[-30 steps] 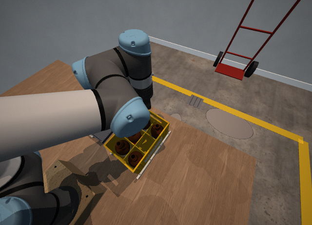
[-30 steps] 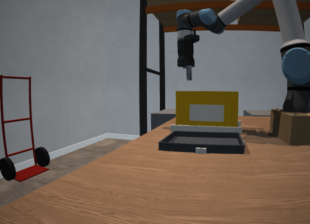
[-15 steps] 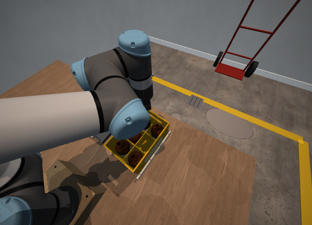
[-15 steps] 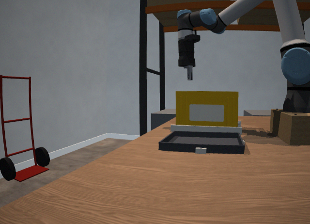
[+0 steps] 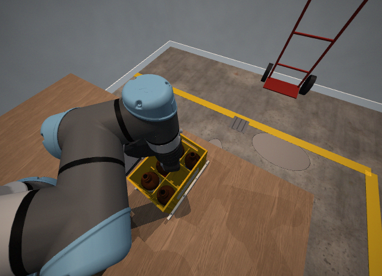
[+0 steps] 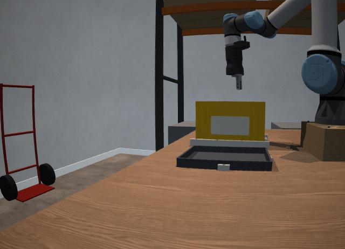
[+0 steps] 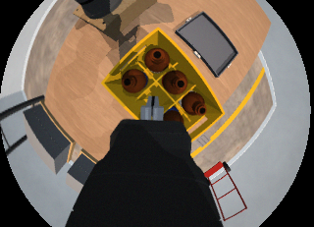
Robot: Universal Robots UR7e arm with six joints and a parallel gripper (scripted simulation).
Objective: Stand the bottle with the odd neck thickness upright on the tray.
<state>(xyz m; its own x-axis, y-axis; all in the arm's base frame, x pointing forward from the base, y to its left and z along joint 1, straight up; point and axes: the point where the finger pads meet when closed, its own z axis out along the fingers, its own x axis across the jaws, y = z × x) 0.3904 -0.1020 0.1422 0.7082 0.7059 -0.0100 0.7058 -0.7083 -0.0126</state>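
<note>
Right now the glass bottle is 16 cm below my hand, 7 cm behind it and 2 cm to the right of it. Also, from my hand: dark tray 32 cm to the left, 23 cm below; then yellow crate 16 cm below, 2 cm to the left, 2 cm ahead.
</note>
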